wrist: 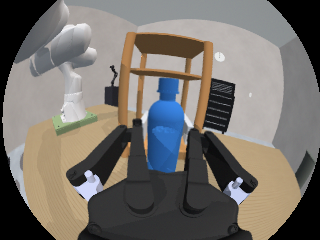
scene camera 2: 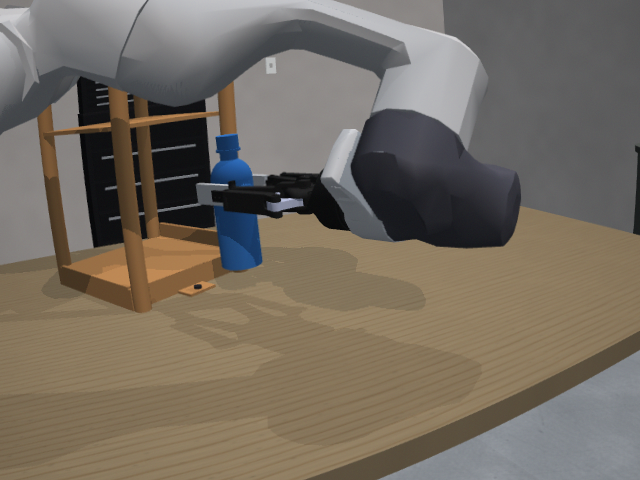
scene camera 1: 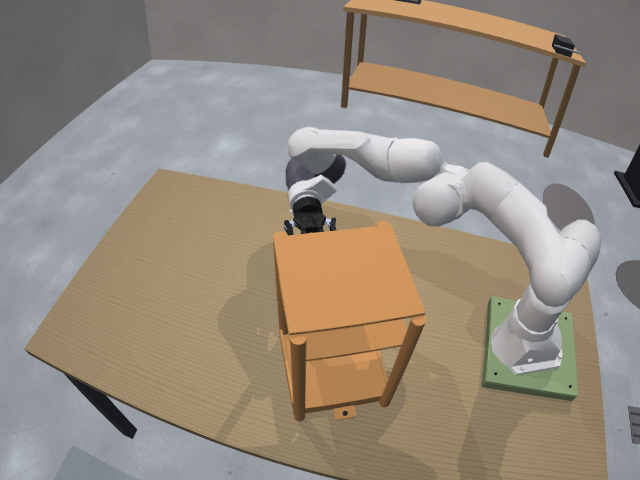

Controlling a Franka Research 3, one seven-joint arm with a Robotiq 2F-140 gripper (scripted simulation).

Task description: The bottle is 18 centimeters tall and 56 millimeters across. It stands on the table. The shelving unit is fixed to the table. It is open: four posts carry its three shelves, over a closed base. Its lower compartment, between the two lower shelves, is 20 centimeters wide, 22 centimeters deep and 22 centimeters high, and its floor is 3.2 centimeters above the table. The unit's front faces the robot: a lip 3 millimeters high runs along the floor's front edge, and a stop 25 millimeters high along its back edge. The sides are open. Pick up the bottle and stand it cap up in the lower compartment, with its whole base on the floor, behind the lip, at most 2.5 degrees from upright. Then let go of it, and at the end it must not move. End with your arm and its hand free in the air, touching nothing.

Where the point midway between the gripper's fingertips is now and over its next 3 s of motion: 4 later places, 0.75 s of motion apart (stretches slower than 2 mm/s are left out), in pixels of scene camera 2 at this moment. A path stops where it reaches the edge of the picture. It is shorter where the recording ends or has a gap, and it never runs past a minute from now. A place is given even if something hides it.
The gripper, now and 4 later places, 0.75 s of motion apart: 216,188; 211,186; 198,182; 169,180; 147,181
